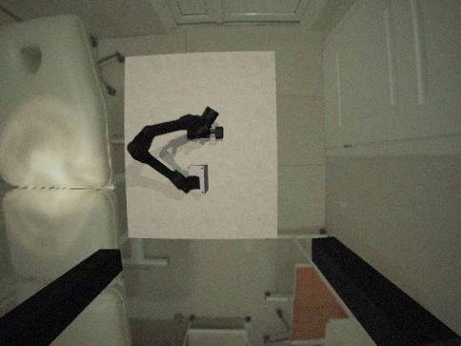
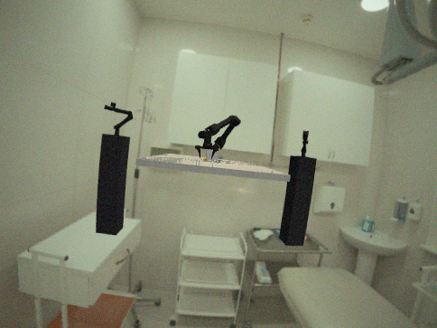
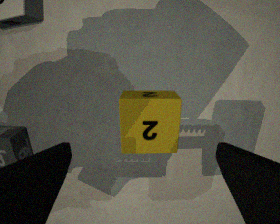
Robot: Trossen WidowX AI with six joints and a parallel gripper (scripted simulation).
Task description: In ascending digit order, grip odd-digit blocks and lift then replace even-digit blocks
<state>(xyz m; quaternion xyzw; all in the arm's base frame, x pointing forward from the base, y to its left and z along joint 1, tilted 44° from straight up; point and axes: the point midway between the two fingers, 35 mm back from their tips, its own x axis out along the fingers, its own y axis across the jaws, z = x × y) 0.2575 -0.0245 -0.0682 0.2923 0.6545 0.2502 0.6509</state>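
The yellow block is 2 cm ahead of my gripper tip and 1 cm below it. Also, from my gripper tip: white block 10 cm ahead, 7 cm to the left, 1 cm below; grey block 10 cm to the left, 1 cm below.
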